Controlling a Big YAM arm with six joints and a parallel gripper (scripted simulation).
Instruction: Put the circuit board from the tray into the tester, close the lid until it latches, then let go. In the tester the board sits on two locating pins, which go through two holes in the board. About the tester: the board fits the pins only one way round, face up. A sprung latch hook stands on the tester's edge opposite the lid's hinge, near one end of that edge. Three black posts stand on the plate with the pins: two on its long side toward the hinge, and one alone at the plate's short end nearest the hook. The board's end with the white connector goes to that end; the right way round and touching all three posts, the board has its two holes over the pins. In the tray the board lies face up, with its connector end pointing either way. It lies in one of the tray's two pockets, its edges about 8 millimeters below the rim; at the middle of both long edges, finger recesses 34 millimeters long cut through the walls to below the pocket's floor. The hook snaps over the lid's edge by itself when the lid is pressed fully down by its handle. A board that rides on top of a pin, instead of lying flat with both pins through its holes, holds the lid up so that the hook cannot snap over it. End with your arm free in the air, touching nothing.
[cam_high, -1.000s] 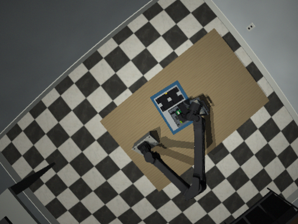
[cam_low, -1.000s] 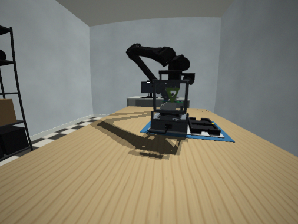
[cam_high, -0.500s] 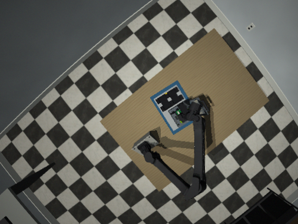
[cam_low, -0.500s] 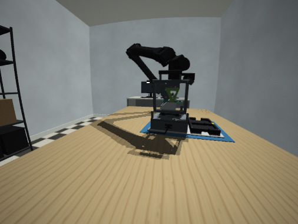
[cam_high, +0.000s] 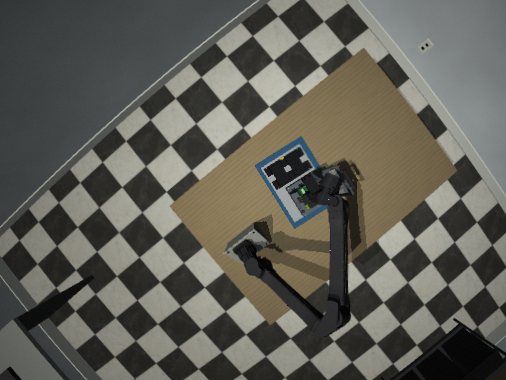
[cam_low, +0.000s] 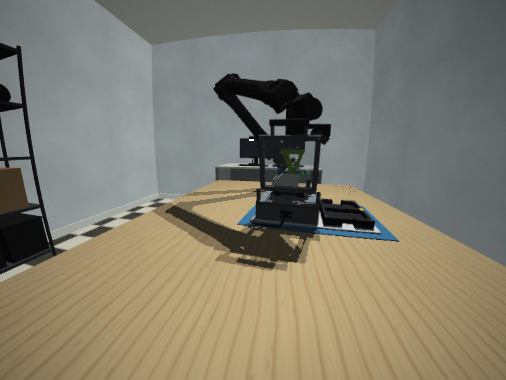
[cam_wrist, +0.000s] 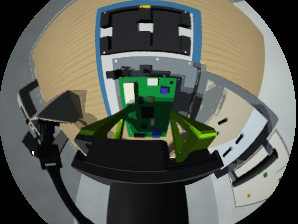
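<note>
The green circuit board lies right at my hand. From my hand the other things lie so: tester plate 10 mm ahead, 70 mm below; clear lid 130 mm ahead, 20 mm to the right, 40 mm above.
</note>
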